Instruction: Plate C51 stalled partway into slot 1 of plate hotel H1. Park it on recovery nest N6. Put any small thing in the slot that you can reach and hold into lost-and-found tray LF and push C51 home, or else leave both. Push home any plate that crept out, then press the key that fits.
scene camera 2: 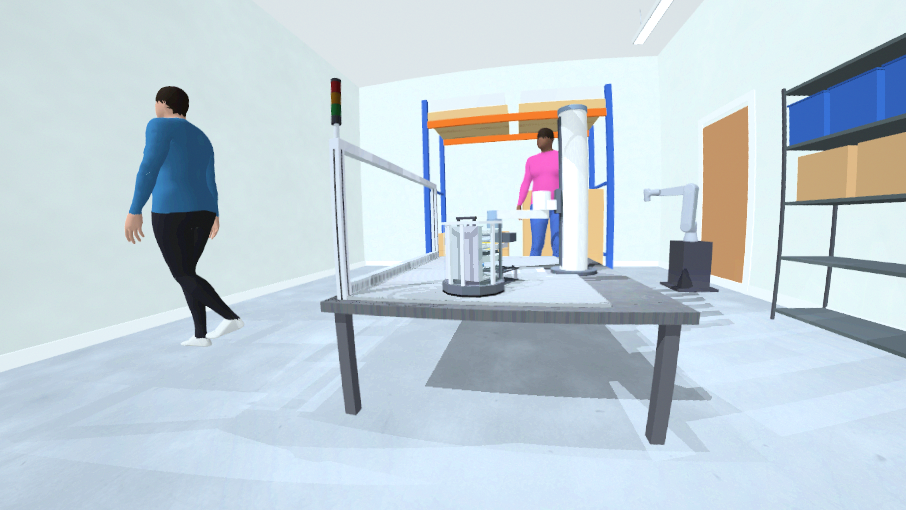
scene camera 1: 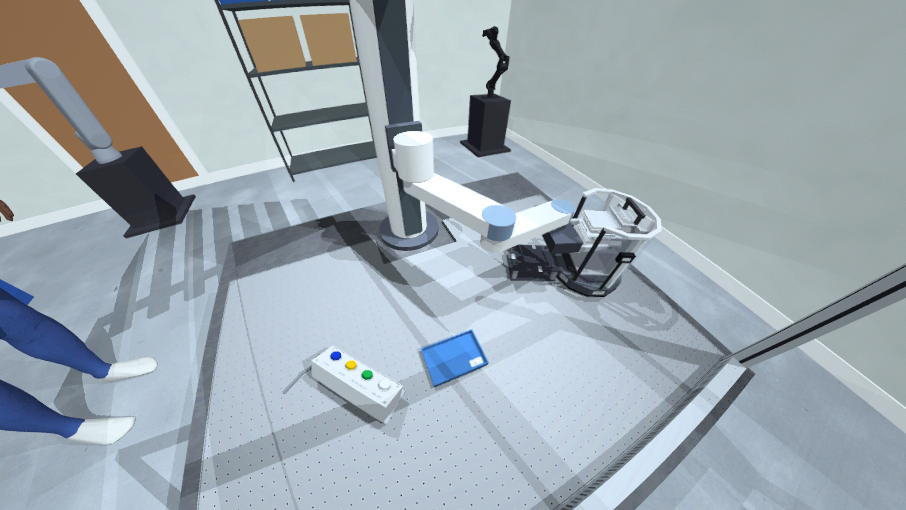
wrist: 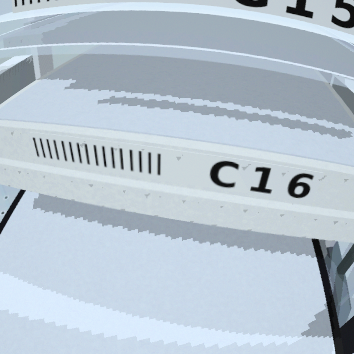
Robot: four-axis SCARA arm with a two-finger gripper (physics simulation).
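My gripper is a dark block under the arm's end, at the side of the round plate hotel. Its fingers stand apart with nothing between them, though the tips are hard to make out. In the wrist view, the front edge of plate C16 crosses the middle, and part of plate C15 shows above it. C51 and any small thing in slot 1 cannot be made out. A blue tray lies on the table. A white key box bears blue, yellow, green and white keys.
A low black fixture stands beside the hotel, below the arm; its label is unreadable. The arm's column stands at the table's back. A clear guard panel with a metal frame runs along one table edge. Two people stand beyond the table.
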